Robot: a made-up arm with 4 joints.
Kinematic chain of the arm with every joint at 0, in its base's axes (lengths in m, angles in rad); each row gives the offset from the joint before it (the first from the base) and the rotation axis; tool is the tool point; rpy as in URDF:
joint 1: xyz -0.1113 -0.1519 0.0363 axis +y
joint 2: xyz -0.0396 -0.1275 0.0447 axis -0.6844 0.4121 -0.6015
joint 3: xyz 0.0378 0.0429 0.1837 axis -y
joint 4: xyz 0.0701 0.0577 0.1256 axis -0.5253 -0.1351 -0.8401
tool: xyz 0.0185 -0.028 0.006 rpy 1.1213 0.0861 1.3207
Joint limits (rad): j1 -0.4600..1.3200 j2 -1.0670..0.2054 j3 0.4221..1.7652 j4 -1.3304..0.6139
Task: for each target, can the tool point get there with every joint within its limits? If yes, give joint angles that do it. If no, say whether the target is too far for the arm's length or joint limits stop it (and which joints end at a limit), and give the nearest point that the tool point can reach.
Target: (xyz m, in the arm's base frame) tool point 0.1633 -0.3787 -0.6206
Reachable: no: too far | nearest point 0.2526 -0.1494 0.0415 | short by 0.706 m
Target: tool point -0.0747 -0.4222 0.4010
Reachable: yes | joints 0.5115 -0.8121 0.9262 0.0114
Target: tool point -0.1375 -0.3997 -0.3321
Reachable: no: joint limits stop it (at a limit: joint 1, joint 2, joint 3, joint 4) | nearest point -0.3675 -0.4483 0.0923 | short by 0.485 m
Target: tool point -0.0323 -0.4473 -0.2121
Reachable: no: joint limits stop it (at a limit: joint 1, joint 2, joint 3, joint 4) | nearest point -0.3675 -0.4483 0.0923 | short by 0.453 m
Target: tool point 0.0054 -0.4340 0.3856
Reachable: yes | joints 0.7659 -0.9251 1.0125 -0.9723
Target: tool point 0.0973 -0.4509 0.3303
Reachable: yes | joints 0.9347 -0.9647 0.5688 0.2643
